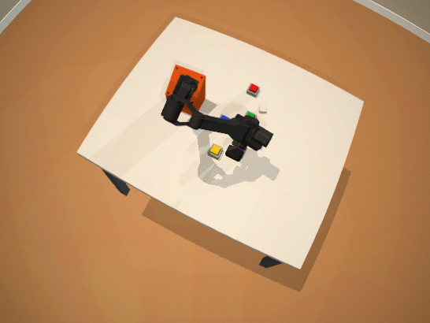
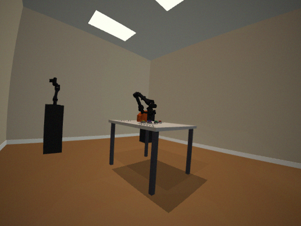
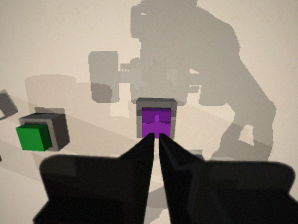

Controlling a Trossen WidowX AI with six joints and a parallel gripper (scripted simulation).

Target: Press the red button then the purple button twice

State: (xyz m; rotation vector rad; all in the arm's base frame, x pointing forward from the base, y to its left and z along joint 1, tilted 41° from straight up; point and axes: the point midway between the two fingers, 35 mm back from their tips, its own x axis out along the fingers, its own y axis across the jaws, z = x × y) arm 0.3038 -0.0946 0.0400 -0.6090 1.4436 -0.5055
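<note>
My gripper tip is 40 mm above the purple button. The rest, counted from my gripper tip: blue button: 120 mm behind, 80 mm to the left, 40 mm below; then green button: 30 mm behind, 160 mm to the left, 40 mm below; then yellow button: 80 mm behind, 50 mm to the right, 40 mm below.
</note>
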